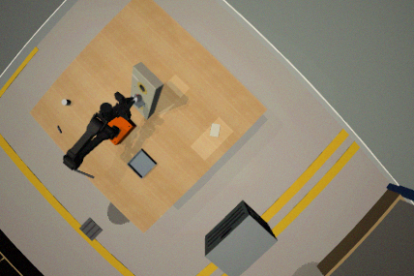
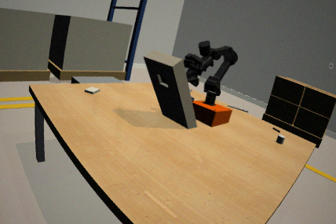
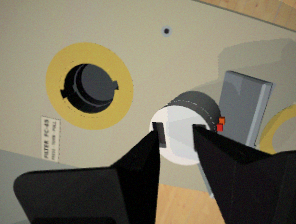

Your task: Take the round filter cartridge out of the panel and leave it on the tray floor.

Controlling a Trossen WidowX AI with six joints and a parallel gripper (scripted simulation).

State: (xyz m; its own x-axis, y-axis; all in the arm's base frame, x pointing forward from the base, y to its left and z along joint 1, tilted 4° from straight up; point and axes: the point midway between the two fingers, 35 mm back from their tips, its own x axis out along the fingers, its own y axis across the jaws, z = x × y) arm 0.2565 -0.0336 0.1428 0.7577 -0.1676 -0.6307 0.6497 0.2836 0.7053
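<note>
My gripper tip is now 20 mm above the round pale cartridge and 10 mm short of it. The rest, counted from my gripper tip: grey service panel (50 mm below, 50 mm ahead, 10 mm to the right); then white block (510 mm to the right, 200 mm below, 120 mm ahead); then grey tray (380 mm behind, 220 mm to the right, 200 mm below).
</note>
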